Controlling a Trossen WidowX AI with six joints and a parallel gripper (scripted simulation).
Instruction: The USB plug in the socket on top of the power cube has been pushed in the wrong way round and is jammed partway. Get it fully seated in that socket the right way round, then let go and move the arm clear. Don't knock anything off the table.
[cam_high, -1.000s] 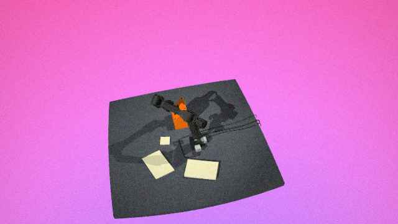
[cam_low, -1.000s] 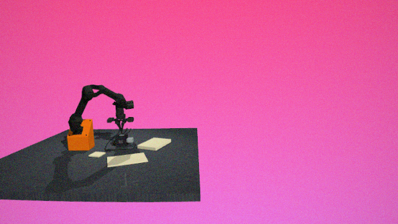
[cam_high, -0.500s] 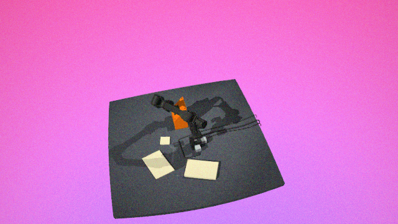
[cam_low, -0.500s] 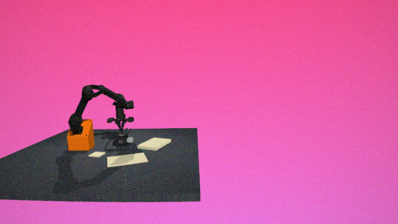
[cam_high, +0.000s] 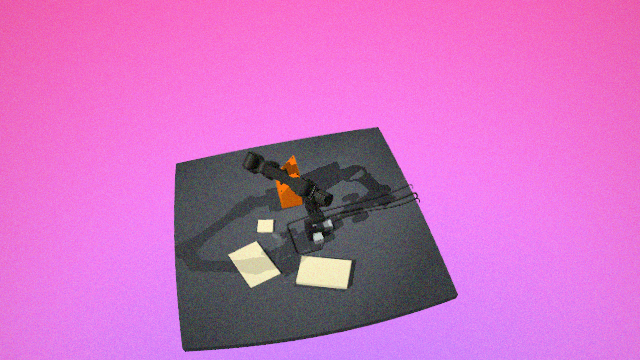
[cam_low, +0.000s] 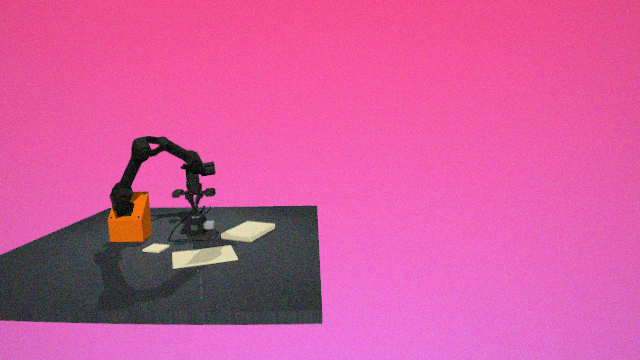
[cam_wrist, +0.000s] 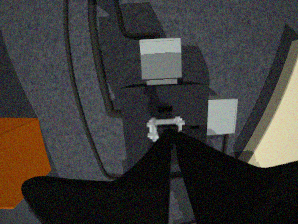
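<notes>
My gripper tip is 4 cm above the pale-rimmed socket. The rest, counted from my gripper tip: cream tile 11 cm behind, 23 cm to the right, 10 cm below.
</notes>
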